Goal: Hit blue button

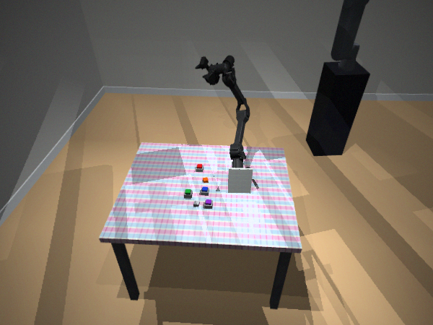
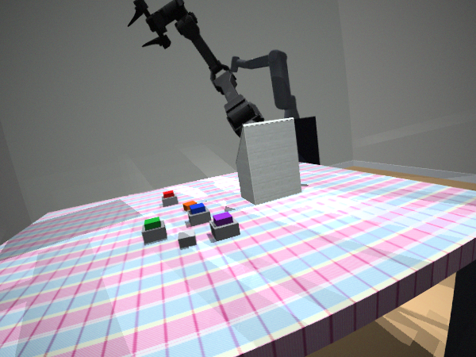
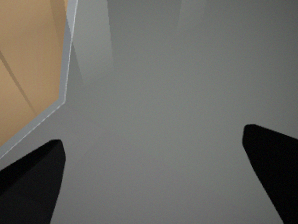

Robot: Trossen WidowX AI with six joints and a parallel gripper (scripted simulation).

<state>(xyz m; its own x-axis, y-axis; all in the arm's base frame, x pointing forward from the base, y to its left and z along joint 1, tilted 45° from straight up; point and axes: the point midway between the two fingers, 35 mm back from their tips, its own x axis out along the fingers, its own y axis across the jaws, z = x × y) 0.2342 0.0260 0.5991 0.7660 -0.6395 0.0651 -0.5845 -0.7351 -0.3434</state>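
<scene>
My gripper tip is now 57 cm above the blue button, 46 cm to the right of it and 1 cm past it. The rest, counted from my gripper tip: green button (57 cm below, 48 cm to the left, 10 cm ahead); then orange block (60 cm below, 35 cm to the left, 1 cm behind); then red button (57 cm below, 24 cm to the left, 2 cm ahead).
</scene>
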